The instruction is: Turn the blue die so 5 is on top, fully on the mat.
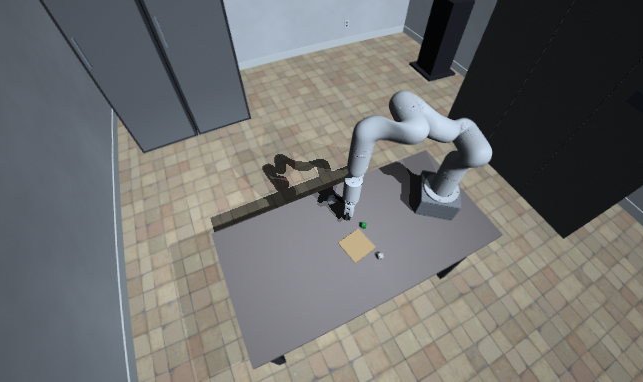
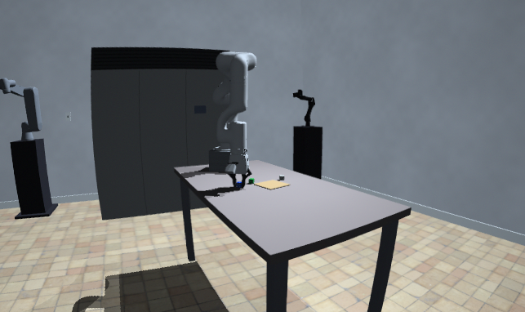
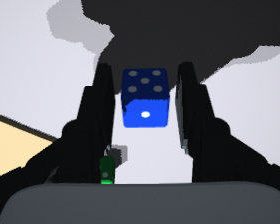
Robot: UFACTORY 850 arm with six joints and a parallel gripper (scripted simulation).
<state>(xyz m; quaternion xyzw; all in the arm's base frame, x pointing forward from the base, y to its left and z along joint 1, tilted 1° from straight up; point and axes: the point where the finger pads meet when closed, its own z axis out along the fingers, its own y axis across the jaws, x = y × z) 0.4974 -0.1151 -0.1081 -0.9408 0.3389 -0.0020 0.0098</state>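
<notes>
The blue die is 10 mm below my hand. From my hand the other things lie so: white die 280 mm to the left, 40 mm behind, 10 mm below; green die 90 mm to the left, 50 mm behind, 10 mm below; mat 170 mm to the left, 40 mm ahead, 20 mm below.
</notes>
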